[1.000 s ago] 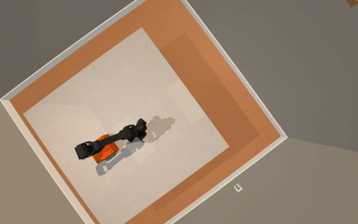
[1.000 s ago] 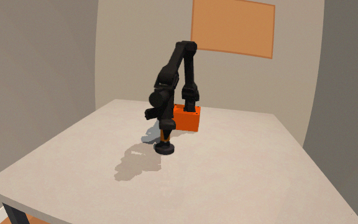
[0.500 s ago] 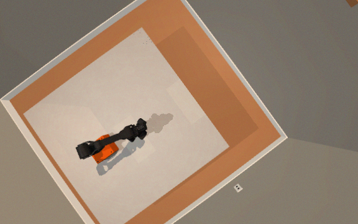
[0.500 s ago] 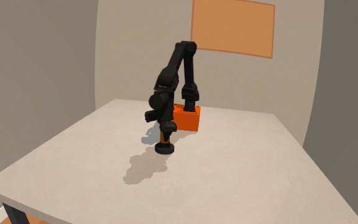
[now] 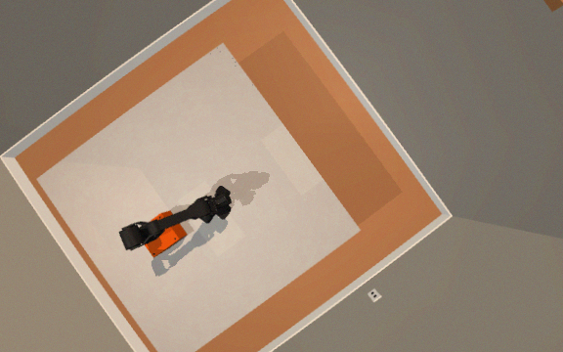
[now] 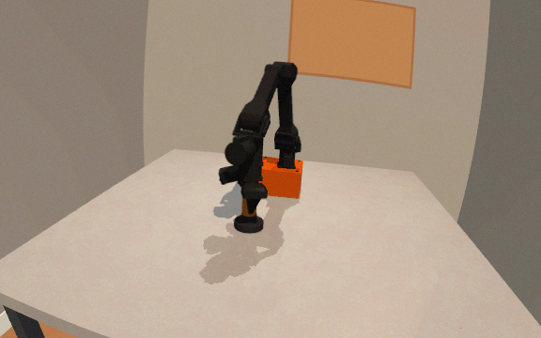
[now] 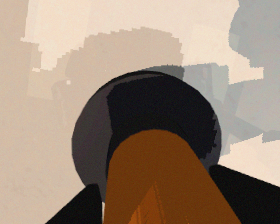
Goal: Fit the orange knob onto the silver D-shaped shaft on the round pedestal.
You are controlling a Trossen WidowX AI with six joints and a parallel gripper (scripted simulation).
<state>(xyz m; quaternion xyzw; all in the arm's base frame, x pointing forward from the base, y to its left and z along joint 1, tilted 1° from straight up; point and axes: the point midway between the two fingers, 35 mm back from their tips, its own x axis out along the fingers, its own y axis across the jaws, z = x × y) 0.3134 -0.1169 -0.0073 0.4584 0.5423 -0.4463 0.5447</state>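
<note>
The orange knob is 3 cm above my gripper tip. Also, from my gripper tip: round dark pedestal (2 cm below).
</note>
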